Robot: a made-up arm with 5 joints.
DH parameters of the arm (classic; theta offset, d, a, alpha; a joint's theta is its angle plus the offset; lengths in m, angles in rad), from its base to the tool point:
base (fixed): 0.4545 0 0.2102 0
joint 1: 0.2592 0 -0.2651 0.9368
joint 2: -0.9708 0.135 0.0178 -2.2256
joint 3: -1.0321 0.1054 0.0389 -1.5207
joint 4: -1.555 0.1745 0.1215 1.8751
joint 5: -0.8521 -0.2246 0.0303 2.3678
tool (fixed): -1.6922 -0.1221 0 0
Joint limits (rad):
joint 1: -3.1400..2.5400
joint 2: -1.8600..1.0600
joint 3: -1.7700..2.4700
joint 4: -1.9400..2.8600
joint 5: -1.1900..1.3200
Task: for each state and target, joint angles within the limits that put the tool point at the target. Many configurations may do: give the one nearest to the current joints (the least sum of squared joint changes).
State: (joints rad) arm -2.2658 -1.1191 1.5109 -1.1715 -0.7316
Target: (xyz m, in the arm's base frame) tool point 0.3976 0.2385 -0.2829
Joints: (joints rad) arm -2.8234 -1.6274 1.2470 -0.3951 -0.4566
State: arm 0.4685 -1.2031 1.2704 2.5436 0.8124
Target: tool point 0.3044 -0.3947 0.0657
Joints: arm 1.3085 -1.1875 1.1695 2.5203 0.5429
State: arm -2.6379 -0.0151 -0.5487 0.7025 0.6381
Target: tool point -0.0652 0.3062 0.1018
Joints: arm -3.1400 -0.0864 -0.7816 1.2889 0.7727
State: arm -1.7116 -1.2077 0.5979 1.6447 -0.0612
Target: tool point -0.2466 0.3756 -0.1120
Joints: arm -1.7016 -0.8465 0.5885 2.0237 -0.5470
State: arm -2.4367 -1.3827 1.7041 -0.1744 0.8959
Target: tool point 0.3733 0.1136 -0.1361
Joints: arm -2.4601 -1.6397 2.0156 -0.4404 0.7908
